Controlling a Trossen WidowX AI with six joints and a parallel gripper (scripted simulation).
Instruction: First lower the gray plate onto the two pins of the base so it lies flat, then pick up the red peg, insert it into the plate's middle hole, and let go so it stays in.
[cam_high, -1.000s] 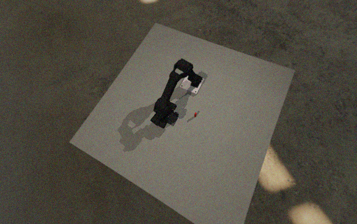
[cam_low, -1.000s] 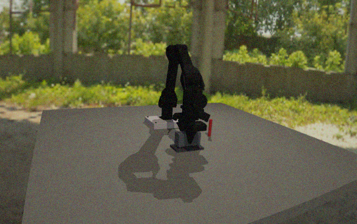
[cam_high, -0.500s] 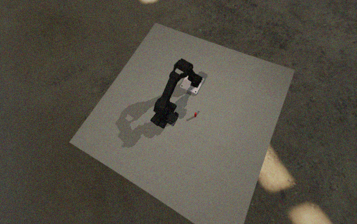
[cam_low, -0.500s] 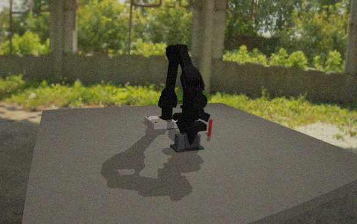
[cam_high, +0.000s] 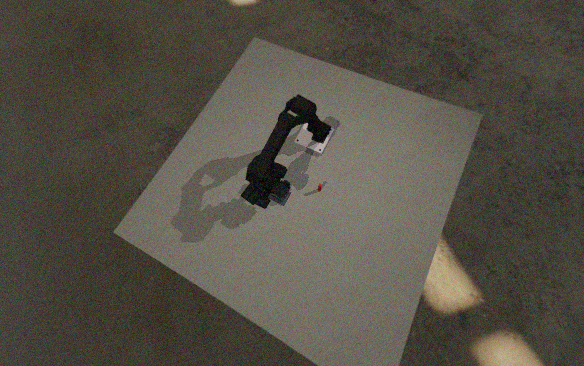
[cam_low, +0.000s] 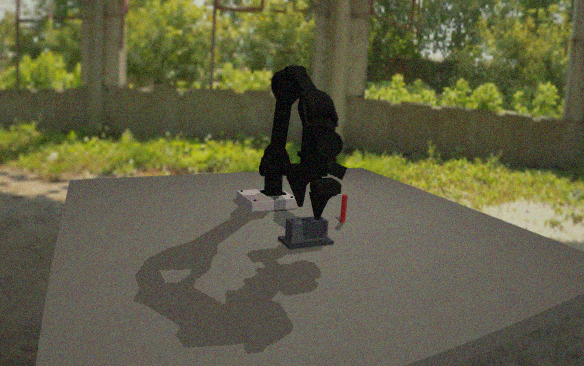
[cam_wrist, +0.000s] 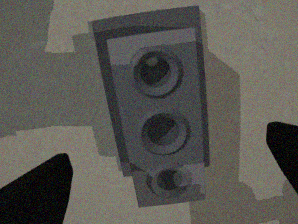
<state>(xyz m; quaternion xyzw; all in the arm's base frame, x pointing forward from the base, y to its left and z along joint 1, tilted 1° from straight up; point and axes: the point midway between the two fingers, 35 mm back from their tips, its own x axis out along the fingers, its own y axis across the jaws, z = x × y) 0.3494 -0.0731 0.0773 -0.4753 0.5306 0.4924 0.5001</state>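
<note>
Now: gripper tip 30 mm above the gray plate. The rest, counted from my gripper tip: red peg 100 mm behind, 180 mm to the left, 40 mm below.
</note>
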